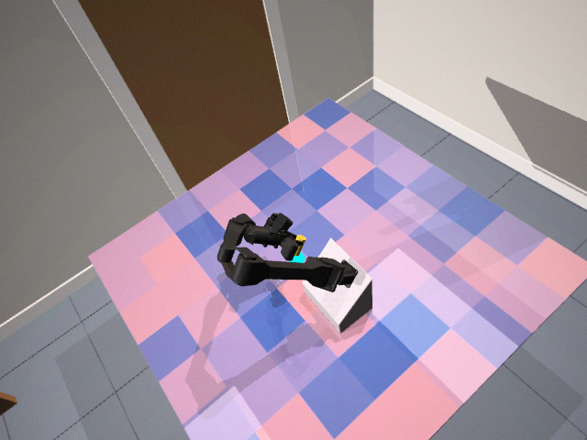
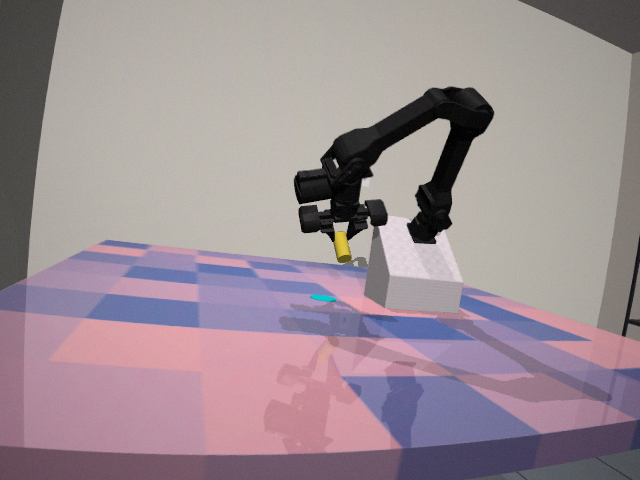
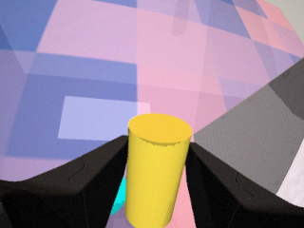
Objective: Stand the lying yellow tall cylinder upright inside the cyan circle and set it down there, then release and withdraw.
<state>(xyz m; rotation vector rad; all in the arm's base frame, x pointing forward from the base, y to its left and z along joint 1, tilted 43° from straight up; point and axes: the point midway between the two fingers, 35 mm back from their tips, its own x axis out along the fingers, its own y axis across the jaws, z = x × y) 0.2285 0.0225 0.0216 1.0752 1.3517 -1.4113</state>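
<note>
Right now the cyan circle is 14 cm below my gripper tip, 3 cm ahead of it and 2 cm to the left of it. Round my gripper tip: yellow tall cylinder 2 cm below, 1 cm to the left.
</note>
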